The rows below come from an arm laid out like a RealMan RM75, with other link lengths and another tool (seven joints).
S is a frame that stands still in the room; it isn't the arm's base.
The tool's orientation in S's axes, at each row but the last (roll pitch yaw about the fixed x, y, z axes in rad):
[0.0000, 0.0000, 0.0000]
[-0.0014, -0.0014, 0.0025]
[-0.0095, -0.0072, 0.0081]
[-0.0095, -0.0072, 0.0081]
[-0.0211, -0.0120, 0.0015]
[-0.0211, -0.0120, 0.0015]
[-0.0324, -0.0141, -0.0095]
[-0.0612, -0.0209, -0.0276]
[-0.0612, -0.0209, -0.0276]
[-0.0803, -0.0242, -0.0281]
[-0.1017, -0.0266, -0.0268]
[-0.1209, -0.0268, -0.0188]
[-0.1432, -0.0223, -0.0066]
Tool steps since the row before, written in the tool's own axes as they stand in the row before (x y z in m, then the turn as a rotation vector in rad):
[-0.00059, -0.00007, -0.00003, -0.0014, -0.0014, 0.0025]
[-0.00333, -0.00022, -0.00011, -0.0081, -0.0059, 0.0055]
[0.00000, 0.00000, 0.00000, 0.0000, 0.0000, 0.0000]
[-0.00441, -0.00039, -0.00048, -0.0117, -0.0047, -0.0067]
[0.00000, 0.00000, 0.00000, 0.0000, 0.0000, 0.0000]
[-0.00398, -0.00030, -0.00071, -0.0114, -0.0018, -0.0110]
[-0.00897, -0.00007, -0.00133, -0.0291, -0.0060, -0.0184]
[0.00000, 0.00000, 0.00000, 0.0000, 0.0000, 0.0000]
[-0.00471, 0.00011, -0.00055, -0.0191, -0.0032, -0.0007]
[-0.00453, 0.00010, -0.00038, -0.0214, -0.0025, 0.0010]
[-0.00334, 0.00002, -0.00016, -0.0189, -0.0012, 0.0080]
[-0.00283, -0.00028, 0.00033, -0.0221, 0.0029, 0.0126]
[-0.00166, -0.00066, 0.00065, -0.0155, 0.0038, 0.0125]
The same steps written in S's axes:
[-0.00059, -0.00007, -0.00003, -0.0014, -0.0014, 0.0025]
[-0.00333, -0.00023, -0.00011, -0.0081, -0.0059, 0.0055]
[0.00000, 0.00000, 0.00000, 0.0000, 0.0000, 0.0000]
[-0.00440, -0.00043, -0.00051, -0.0116, -0.0049, -0.0067]
[0.00000, 0.00000, 0.00000, 0.0000, 0.0000, 0.0000]
[-0.00397, -0.00032, -0.00075, -0.0113, -0.0020, -0.0111]
[-0.00895, -0.00003, -0.00145, -0.0289, -0.0063, -0.0186]
[0.00000, 0.00000, 0.00000, 0.0000, 0.0000, 0.0000]
[-0.00469, 0.00021, -0.00065, -0.0192, -0.0027, -0.0009]
[-0.00452, 0.00020, -0.00050, -0.0215, -0.0018, 0.0007]
[-0.00333, 0.00009, -0.00025, -0.0191, 0.0001, 0.0076]
[-0.00284, -0.00018, 0.00029, -0.0223, 0.0048, 0.0116]
[-0.00168, -0.00055, 0.00070, -0.0157, 0.0056, 0.0115]

